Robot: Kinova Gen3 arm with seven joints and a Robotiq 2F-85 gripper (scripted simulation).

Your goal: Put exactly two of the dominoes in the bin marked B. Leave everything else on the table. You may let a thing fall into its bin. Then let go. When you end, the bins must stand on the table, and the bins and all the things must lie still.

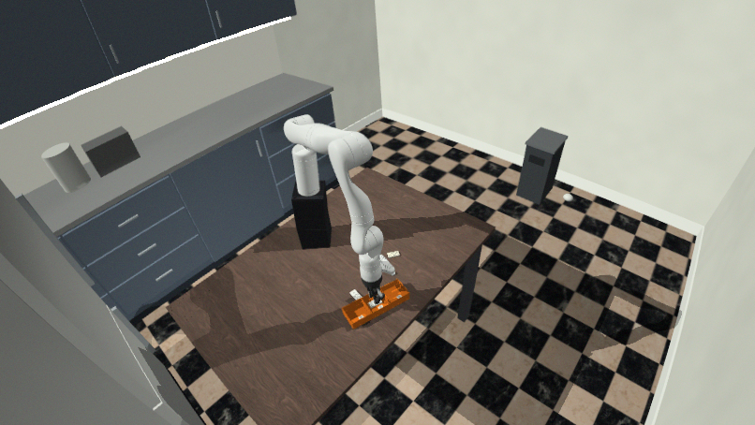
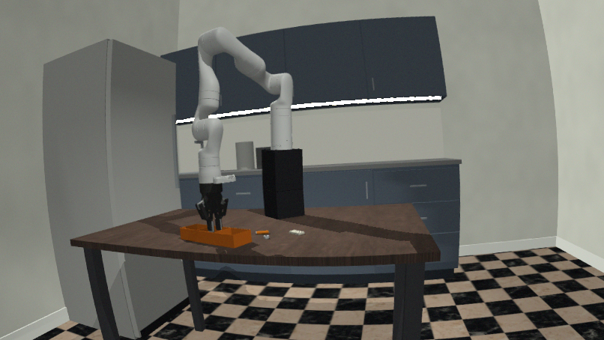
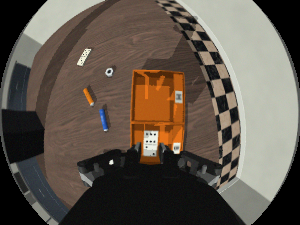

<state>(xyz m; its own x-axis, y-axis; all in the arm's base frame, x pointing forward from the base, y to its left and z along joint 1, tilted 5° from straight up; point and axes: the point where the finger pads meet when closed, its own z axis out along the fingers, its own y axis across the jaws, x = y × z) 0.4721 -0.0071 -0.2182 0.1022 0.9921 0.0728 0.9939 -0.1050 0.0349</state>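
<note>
My hand is 30 mm above the orange bin tray and 10 mm short of it. Round my hand: blue marker 90 mm behind, 50 mm to the left, 40 mm below; then small nut 150 mm to the left, 70 mm behind, 40 mm below; then orange marker 130 mm behind, 100 mm to the left, 40 mm below.
</note>
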